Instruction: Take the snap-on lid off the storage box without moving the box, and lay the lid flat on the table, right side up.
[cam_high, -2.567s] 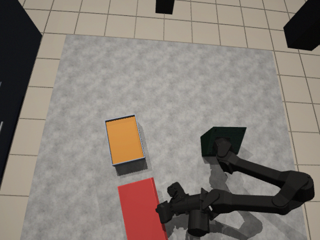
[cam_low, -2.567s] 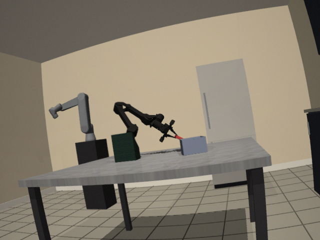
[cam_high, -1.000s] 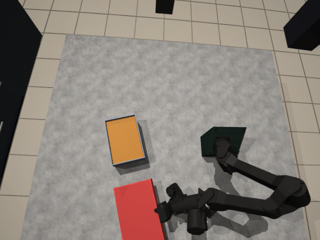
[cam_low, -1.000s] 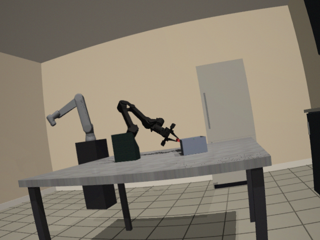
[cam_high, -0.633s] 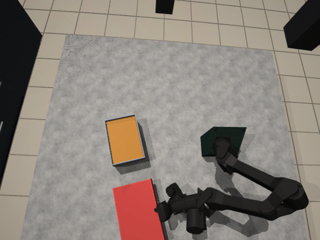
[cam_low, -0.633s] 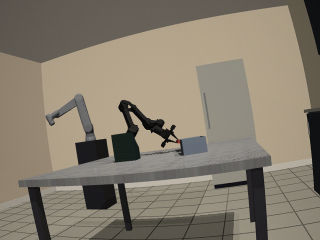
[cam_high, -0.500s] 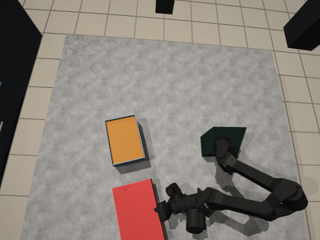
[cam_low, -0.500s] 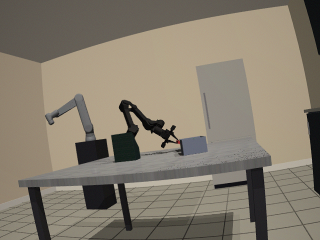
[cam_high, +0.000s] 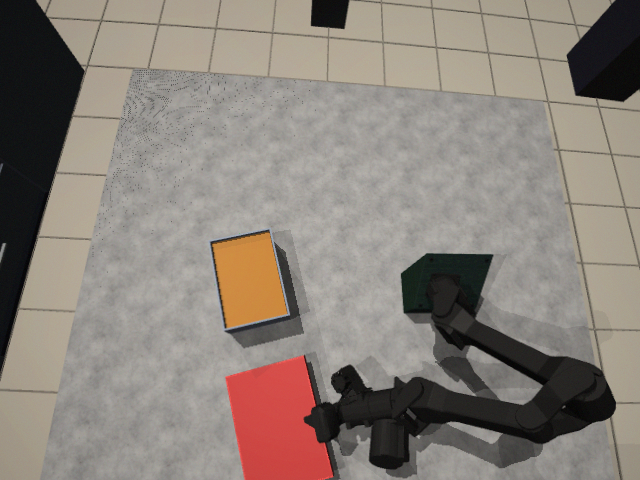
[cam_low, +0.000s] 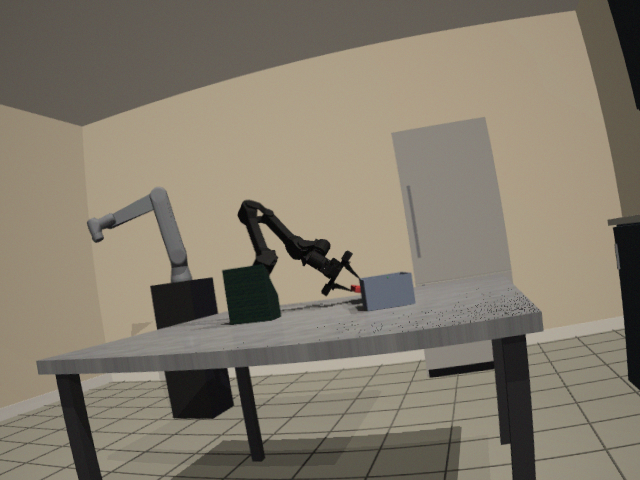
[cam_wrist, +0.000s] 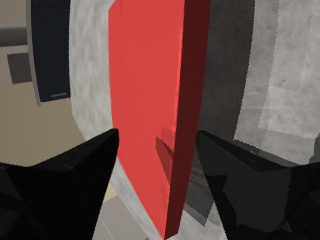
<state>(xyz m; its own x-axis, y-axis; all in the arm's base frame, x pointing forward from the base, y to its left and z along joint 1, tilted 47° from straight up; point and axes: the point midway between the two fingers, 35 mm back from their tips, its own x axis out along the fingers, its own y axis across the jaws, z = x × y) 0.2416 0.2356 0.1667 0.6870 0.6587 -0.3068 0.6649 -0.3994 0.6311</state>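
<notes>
The red lid is 70 mm ahead of my gripper tip, 20 mm to the left of it and 30 mm below it. Round my gripper tip: grey-blue storage box (160 mm ahead, 280 mm to the right, 20 mm below).
</notes>
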